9 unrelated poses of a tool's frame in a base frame.
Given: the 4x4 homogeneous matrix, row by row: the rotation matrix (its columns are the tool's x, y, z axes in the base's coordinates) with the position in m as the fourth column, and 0 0 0 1 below. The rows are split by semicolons.
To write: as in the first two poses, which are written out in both.
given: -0.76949, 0.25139, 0.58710, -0.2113; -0.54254, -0.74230, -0.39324, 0.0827; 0.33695, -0.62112, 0.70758, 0.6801; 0, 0, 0, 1
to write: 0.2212, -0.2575, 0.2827, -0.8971, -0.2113, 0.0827, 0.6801
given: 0.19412, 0.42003, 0.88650, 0.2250; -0.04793, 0.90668, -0.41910, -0.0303; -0.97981, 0.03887, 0.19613, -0.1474; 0, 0, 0, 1
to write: 0.7578, 0.1511, 0.6157, -0.1544, 0.2250, -0.0303, -0.1474
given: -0.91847, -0.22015, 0.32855, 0.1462; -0.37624, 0.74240, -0.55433, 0.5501; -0.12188, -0.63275, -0.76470, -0.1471; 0, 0, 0, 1
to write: 0.1217, -0.1611, 0.9254, -0.3207, 0.1462, 0.5501, -0.1471
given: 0.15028, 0.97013, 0.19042, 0.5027; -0.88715, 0.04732, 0.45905, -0.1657; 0.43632, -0.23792, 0.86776, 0.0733; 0, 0, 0, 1
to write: 0.7186, -0.2425, -0.0856, -0.6462, 0.5027, -0.1657, 0.0733
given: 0.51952, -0.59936, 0.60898, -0.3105; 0.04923, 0.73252, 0.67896, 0.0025; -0.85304, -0.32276, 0.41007, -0.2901; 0, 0, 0, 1
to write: 0.8158, -0.3070, 0.4480, 0.1988, -0.3105, 0.0025, -0.2901
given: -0.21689, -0.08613, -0.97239, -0.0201; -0.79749, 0.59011, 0.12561, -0.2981; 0.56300, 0.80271, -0.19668, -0.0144; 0, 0, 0, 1
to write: 0.5423, 0.3121, -0.7078, -0.3279, -0.0201, -0.2981, -0.0144
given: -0.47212, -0.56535, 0.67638, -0.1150; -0.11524, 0.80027, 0.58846, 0.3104; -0.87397, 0.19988, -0.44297, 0.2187; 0, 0, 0, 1
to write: 0.4704, -0.2065, 0.8239, 0.2392, -0.1150, 0.3104, 0.2187
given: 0.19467, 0.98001, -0.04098, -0.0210; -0.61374, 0.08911, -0.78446, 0.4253; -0.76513, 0.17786, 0.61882, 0.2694; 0, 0, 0, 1
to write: 0.6897, 0.3488, 0.2625, -0.5777, -0.0210, 0.4253, 0.2694
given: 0.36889, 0.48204, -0.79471, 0.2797; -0.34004, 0.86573, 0.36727, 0.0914; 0.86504, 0.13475, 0.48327, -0.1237; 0, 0, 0, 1
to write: 0.8243, -0.0705, -0.5034, -0.2493, 0.2797, 0.0914, -0.1237
